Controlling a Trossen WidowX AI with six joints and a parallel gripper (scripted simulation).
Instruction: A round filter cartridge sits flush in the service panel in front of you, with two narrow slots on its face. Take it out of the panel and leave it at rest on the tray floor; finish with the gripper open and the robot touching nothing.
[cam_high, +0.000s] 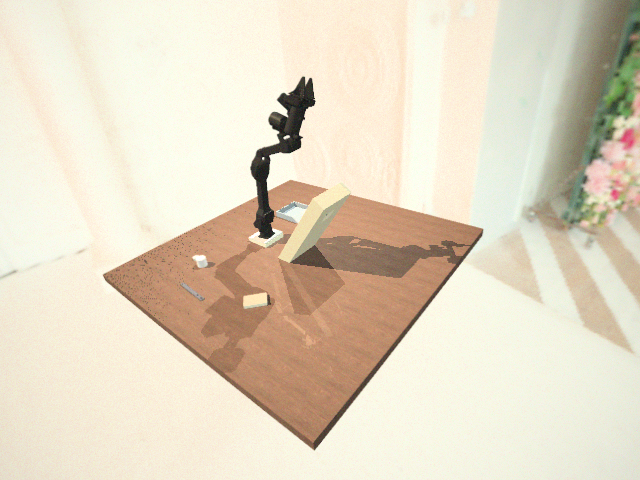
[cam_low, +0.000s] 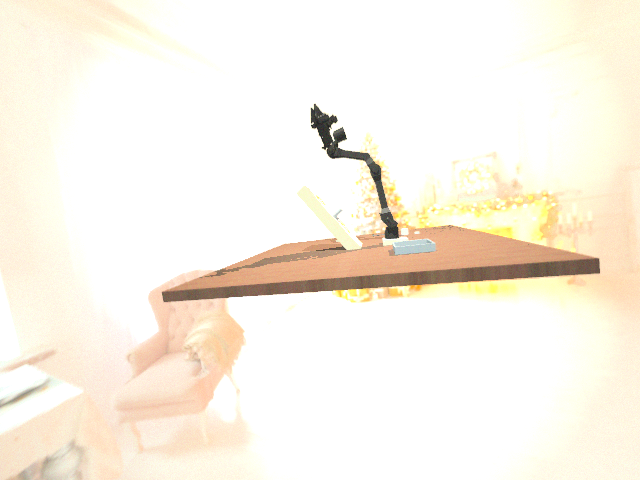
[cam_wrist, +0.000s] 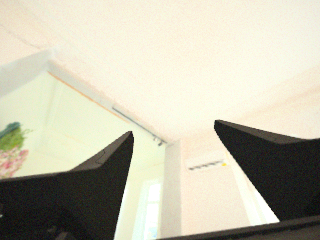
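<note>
Right now the round white filter cartridge is 49 cm below my gripper tip, 5 cm to the right of it and 4 cm ahead of it. Also, from my gripper tip: light blue tray: 75 cm below, 36 cm behind, 28 cm to the left; then flat white block: 75 cm below, 40 cm to the right, 6 cm behind.
</note>
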